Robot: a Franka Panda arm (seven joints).
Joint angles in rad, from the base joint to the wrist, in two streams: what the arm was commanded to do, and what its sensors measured. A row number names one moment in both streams.
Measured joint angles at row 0:
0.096, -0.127, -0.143, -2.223, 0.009, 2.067, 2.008
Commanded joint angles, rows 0 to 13:
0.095, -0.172, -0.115, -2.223, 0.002, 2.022, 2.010
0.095, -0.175, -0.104, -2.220, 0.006, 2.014, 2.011
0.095, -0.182, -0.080, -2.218, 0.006, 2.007, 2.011
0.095, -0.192, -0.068, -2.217, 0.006, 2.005, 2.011
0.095, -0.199, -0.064, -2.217, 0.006, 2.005, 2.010
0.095, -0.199, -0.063, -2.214, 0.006, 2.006, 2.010
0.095, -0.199, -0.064, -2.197, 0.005, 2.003, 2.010
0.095, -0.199, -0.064, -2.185, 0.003, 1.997, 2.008
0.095, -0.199, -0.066, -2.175, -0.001, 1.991, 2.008
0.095, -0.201, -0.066, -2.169, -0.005, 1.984, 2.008
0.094, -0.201, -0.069, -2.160, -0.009, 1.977, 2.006
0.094, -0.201, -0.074, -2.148, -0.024, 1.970, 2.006
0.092, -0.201, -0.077, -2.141, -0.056, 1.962, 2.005
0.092, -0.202, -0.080, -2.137, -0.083, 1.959, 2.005
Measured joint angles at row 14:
0.098, -0.196, -0.074, -2.168, -0.017, 2.001, 2.008
